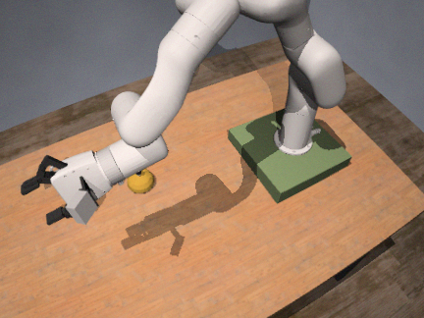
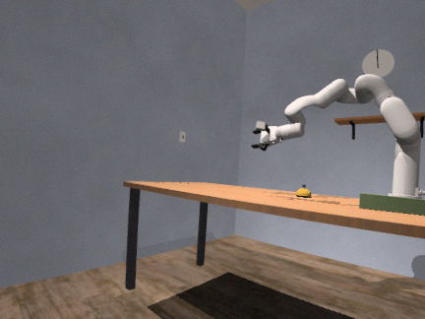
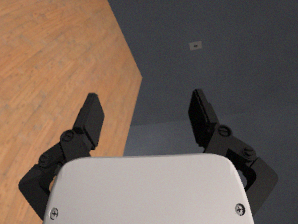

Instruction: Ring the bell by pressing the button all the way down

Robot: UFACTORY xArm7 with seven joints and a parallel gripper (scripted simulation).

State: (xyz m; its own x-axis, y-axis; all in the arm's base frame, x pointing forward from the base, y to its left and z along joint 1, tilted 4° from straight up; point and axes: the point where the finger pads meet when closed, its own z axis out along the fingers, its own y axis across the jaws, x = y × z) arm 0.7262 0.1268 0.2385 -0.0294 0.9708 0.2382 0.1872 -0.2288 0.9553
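My gripper is now 250 mm above the dark button, 230 mm past it and 180 mm to the left of it. The rest, counted from my hand: yellow bell 270 mm below, 230 mm behind, 180 mm to the right.
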